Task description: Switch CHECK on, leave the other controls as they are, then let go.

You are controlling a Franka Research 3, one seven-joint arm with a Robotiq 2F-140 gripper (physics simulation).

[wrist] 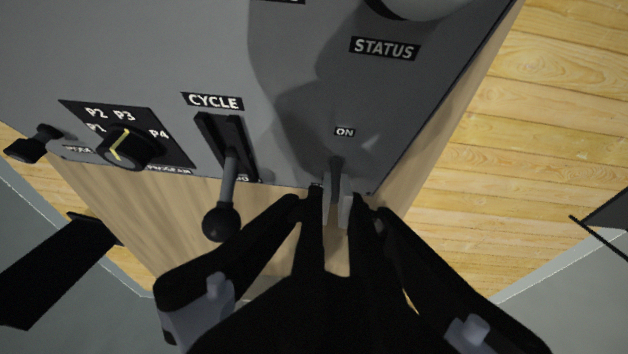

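A small grey toggle lever stands out of the grey panel below the ON label. From its base it runs down in the view, away from that label; whether it is switched cannot be told from this angle. My gripper is shut on the lever, with one light grey fingertip pad on each side of it. The lever's outer end is partly hidden between the pads. A label beside the left fingertip is mostly covered, and the word CHECK cannot be read.
Left of the gripper are the CYCLE lever with its black ball, low in its slot, the PROGRAM knob and a black MODE control. The STATUS label is above, under a round part. A plank surface lies beyond.
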